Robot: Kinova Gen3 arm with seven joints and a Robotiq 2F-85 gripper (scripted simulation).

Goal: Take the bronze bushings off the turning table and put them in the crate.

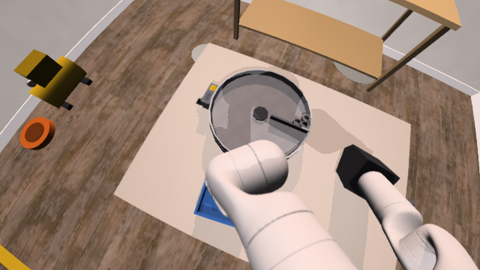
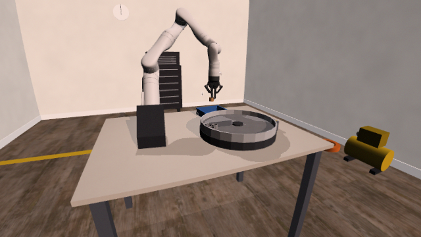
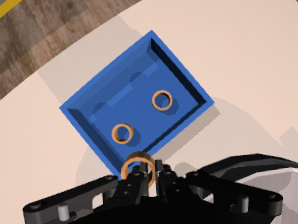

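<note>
Right now the blue crate is 130 mm below my hand, 70 mm to the left of it and 10 mm ahead of it. From my hand the other things lie so: grey turning table 290 mm to the right, 100 mm below, 70 mm ahead.
</note>
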